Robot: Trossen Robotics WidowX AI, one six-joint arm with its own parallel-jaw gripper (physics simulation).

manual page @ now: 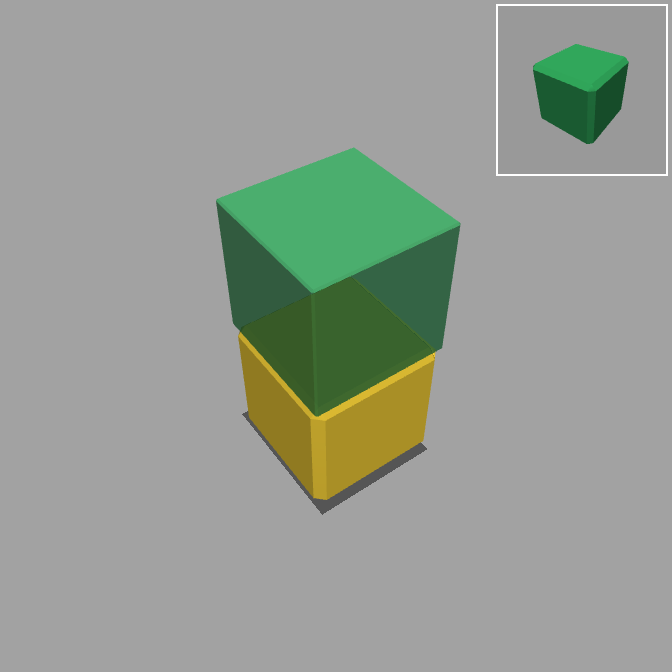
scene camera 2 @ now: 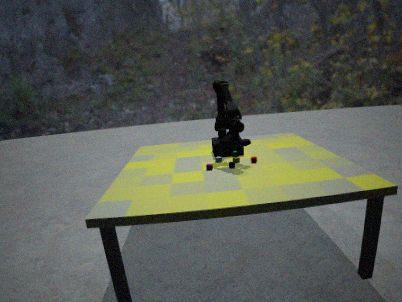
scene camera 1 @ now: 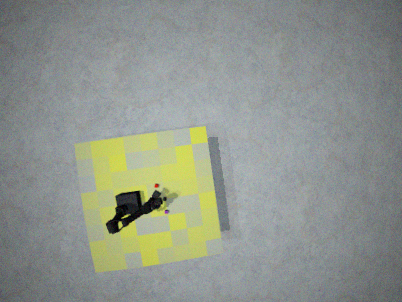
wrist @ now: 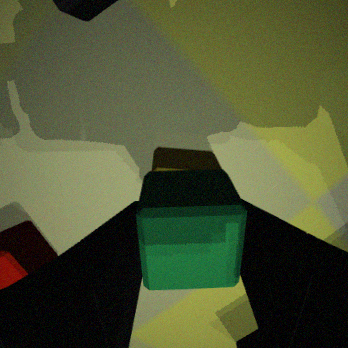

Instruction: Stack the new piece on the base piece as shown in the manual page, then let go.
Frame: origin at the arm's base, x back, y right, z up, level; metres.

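Seen in the pictures: gripper, fingertip midpoint: (scene camera 2: 235, 155) (scene camera 1: 154, 197) (wrist: 186, 210); arm's base at its link origin: (scene camera 1: 123, 207).
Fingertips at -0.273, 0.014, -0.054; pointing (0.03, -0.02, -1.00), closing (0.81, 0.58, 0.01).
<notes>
Pixels of each thing's top centre, then the offset from my fingertips to it, as dx, dy, dz. Level surfaces: height alone.
- green block at its top centre: (wrist: 192, 257) +0.000, -0.001, +0.025
- yellow block at its top centre: (wrist: 185, 205) (scene camera 2: 236, 157) +0.003, -0.004, -0.012
- red block at its top centre: (scene camera 2: 253, 157) (scene camera 1: 156, 186) -0.049, -0.094, -0.012
- black block at its top centre: (scene camera 2: 231, 162) (scene camera 1: 164, 199) -0.080, +0.053, -0.012
- purple block at its top centre: (scene camera 2: 209, 164) (scene camera 1: 166, 212) -0.052, +0.174, -0.012
- pale grey block at its top centre: (scene camera 2: 218, 157) +0.063, +0.086, -0.012
- yellow-grey table at its surface level: dz -0.043
My gripper (scene camera 2: 235, 154) (wrist: 186, 210) is shut on a green block (wrist: 190, 260) and holds it level, low over the yellow block. The yellow block (scene camera 2: 236, 160) (wrist: 185, 160) stands on the table; in the wrist view its dark side and a thin strip of its top show behind the green block, which hides the rest. I cannot tell whether the two blocks touch. In the overhead view the arm and gripper (scene camera 1: 161, 200) hide both blocks or leave them too small to make out.
A red block (scene camera 1: 156, 185) (scene camera 2: 254, 159) (wrist: 11, 269), a black block (scene camera 1: 165, 199) (scene camera 2: 232, 164) (wrist: 86, 8), a purple block (scene camera 1: 166, 211) (scene camera 2: 209, 167) and a pale grey block (scene camera 2: 218, 159) stand around the gripper on the yellow-grey table (scene camera 1: 110, 250) (scene camera 2: 270, 187).
</notes>
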